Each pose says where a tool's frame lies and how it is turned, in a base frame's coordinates. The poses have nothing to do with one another.
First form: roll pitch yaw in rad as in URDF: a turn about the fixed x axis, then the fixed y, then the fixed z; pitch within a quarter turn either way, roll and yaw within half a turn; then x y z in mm.
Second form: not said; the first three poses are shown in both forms.
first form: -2.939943 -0.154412 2.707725 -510 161 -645
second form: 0.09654 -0.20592 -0.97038 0.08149 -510 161 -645
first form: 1.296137 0.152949 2.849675 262 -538 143
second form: 0.16124 0.02728 0.60434 0.77976 262 -538 143
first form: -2.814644 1.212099 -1.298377 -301 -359 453
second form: 0.44632 -0.58994 0.56410 0.36683 -301 -359 453
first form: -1.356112 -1.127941 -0.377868 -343 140 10
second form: 0.58350 -0.59889 -0.30933 -0.45296 -343 140 10
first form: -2.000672 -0.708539 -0.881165 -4 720 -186
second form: 0.33360 -0.79389 0.16720 -0.48009 -4 720 -186
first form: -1.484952 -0.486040 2.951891 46 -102 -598
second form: 0.22970 0.11435 -0.67009 0.69652 46 -102 -598
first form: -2.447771 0.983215 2.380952 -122 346 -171
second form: 0.30094 0.45679 0.71024 -0.44311 -122 346 -171
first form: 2.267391 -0.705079 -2.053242 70 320 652
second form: 0.47331 0.31514 -0.80312 -0.17794 70 320 652
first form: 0.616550 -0.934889 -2.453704 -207 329 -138
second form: 0.41555 -0.31288 -0.39978 -0.75472 -207 329 -138
